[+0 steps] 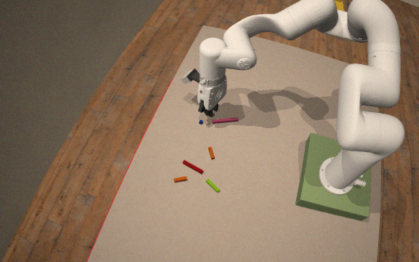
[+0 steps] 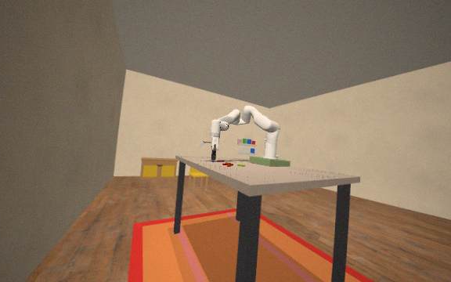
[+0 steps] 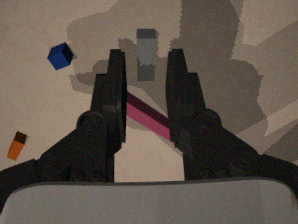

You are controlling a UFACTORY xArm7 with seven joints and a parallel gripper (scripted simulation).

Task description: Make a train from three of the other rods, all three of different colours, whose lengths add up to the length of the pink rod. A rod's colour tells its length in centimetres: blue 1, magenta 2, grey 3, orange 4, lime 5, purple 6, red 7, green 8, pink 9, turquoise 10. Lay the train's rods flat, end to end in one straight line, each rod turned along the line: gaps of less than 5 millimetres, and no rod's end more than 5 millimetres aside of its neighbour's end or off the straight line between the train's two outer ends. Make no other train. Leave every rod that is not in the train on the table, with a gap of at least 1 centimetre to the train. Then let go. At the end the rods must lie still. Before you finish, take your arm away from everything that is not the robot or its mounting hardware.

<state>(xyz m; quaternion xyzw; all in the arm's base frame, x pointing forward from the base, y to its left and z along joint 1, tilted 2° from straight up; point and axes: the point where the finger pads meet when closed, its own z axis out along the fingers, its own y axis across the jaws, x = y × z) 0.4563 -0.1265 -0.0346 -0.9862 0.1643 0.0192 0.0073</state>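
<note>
My gripper is now 3 cm above the grey rod. The rest, counted from my hand: blue rod (2 cm ahead, 5 cm to the left, 3 cm below); then pink rod (6 cm behind, 1 cm to the left, 3 cm below); then red rod (1 cm behind, 21 cm to the left, 3 cm below).
</note>
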